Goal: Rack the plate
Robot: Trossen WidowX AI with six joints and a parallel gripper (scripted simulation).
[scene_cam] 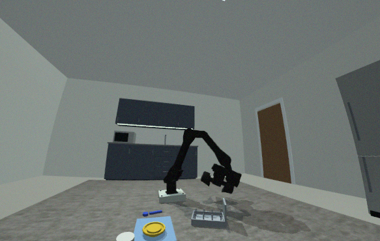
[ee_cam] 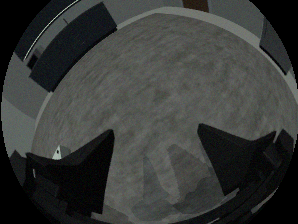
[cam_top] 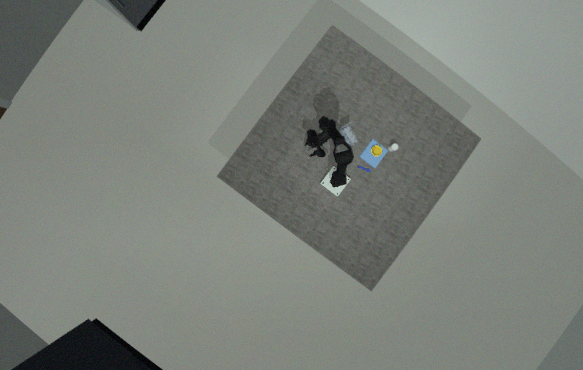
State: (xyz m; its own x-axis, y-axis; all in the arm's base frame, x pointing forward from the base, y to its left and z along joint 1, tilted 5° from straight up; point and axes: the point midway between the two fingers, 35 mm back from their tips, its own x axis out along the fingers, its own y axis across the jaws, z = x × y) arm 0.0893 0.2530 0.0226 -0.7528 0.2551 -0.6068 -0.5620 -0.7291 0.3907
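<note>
Right now my gripper tip is 250 mm short of the yellow plate, 390 mm to the left of it and 30 mm above it. The rest, counted from my gripper tip: white cup (320 mm ahead, 470 mm to the right, 20 mm below); grey dish rack (240 mm ahead, 180 mm to the right, 20 mm below); blue spoon (110 mm ahead, 390 mm to the right, 40 mm below).
</note>
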